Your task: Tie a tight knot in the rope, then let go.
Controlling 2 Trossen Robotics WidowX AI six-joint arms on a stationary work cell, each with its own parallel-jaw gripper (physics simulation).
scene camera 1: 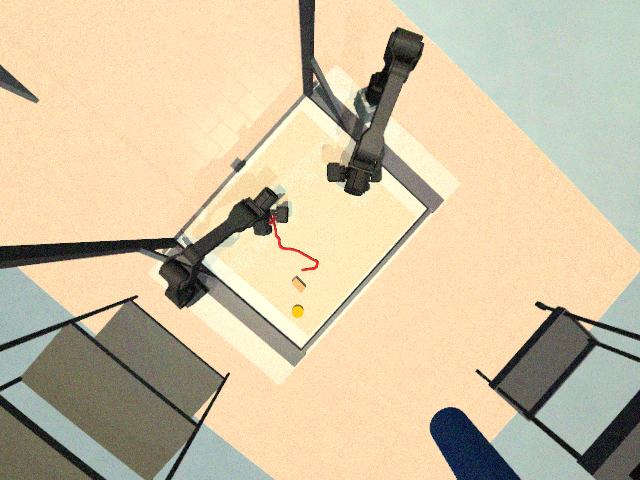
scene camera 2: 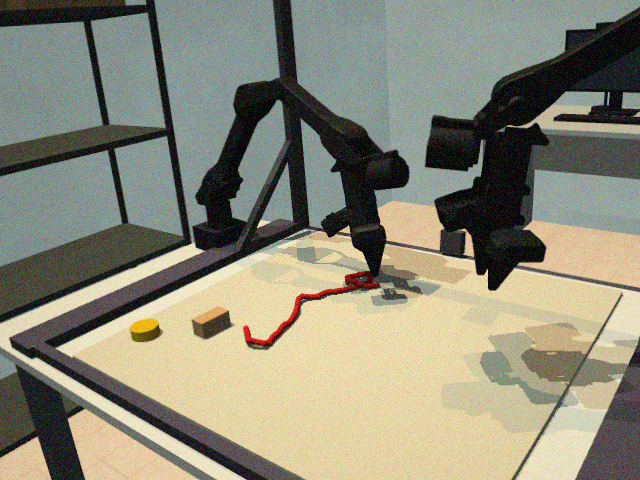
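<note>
A red rope lies in a winding line on the pale table top. One end bends into a small loop under the right gripper; the other end hooks near a wooden block. Whether the loop is a knot, I cannot tell. My right gripper is open, its fingertips low at the loop; one finger hides part of the rope in scene camera 2. My left gripper is partly open and empty, raised above the table, well apart from the rope.
A wooden block and a yellow disc stand beyond the rope's hooked end. A dark frame rail runs around the table, with upright posts at its sides. Shelves stand at the left in scene camera 2.
</note>
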